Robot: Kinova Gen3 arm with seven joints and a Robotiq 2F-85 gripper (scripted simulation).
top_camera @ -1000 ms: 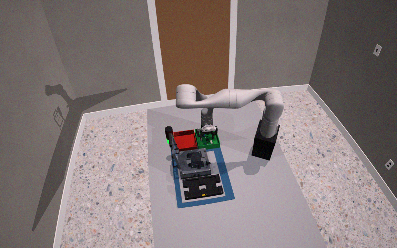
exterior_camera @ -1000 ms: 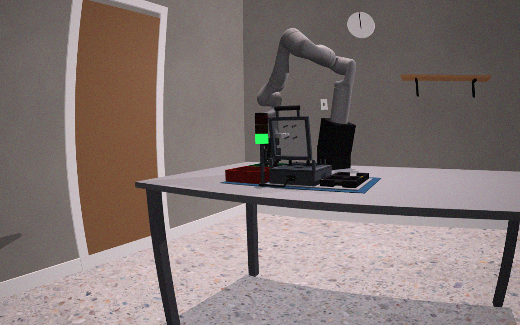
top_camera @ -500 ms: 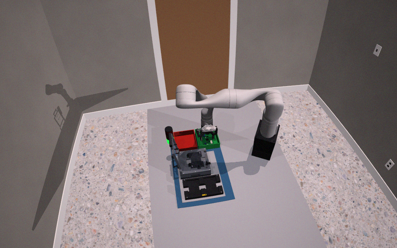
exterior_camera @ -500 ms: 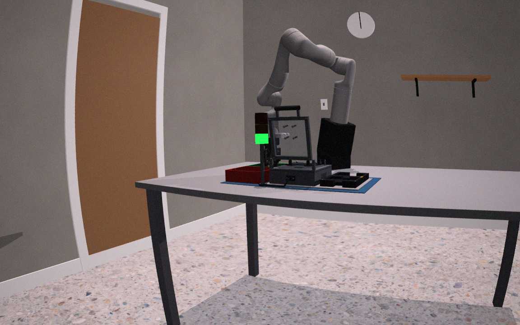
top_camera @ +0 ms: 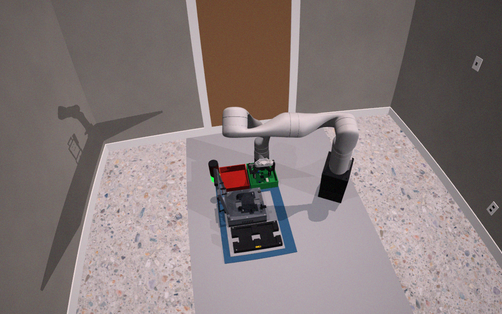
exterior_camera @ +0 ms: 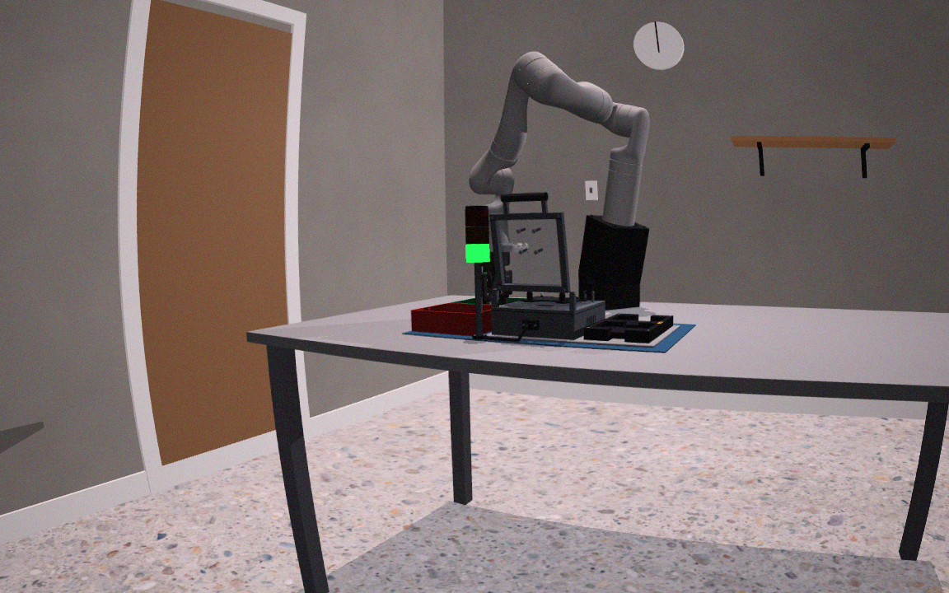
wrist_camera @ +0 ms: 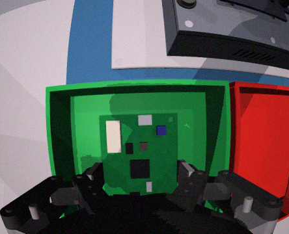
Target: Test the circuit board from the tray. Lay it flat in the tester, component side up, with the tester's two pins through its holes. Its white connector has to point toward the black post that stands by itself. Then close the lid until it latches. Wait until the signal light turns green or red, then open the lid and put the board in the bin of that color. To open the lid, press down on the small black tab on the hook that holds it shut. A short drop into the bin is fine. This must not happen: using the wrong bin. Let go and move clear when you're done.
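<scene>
Right now the green bin is 10 mm below my hand. Round my hand: red bin: 150 mm ahead, 20 mm to the left, 10 mm below; then latch hook: 20 mm ahead, 260 mm to the left, 70 mm above; then green circuit board: 10 mm below.
</scene>
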